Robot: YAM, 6 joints.
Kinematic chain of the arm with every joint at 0, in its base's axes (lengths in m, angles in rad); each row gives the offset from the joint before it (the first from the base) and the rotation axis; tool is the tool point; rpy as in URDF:
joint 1: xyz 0 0 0.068 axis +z
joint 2: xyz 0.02 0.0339 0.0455 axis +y
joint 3: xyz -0.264 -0.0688 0 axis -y
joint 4: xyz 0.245 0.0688 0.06 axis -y
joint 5: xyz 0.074 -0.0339 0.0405 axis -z
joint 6: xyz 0.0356 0 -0.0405 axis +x
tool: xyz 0 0 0 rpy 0 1.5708 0
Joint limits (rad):
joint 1: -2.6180..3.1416
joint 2: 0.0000..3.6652
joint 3: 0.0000..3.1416
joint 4: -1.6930..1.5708
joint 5: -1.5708..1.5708
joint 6: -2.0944..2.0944
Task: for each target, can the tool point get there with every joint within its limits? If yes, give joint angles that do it. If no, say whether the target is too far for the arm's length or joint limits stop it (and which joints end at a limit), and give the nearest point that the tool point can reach.
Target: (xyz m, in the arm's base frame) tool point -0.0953 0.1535 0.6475
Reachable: yes | joints 1.9385 1.4567 2.0637 0.7203 -1.2502 1.6150
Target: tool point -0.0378 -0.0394 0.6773
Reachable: yes | joints 0.2933 1.1762 2.1618 1.1412 0.8539 0.6443
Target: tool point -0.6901 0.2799 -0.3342
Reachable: no: too far | nearest point -0.5133 0.2082 -0.2128 | short by 0.226 m
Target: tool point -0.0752 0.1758 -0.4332
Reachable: no: joint limits stop it (at a limit: joint 2) | nearest point -0.0783 0.1830 -0.3769 | short by 0.057 m
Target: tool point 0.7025 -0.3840 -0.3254
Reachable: no: too far | nearest point 0.4962 -0.2712 -0.1932 | short by 0.270 m
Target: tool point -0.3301 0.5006 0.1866
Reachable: yes | joints 2.0976 2.8374 2.4329 0.8296 -1.2389 0.1524
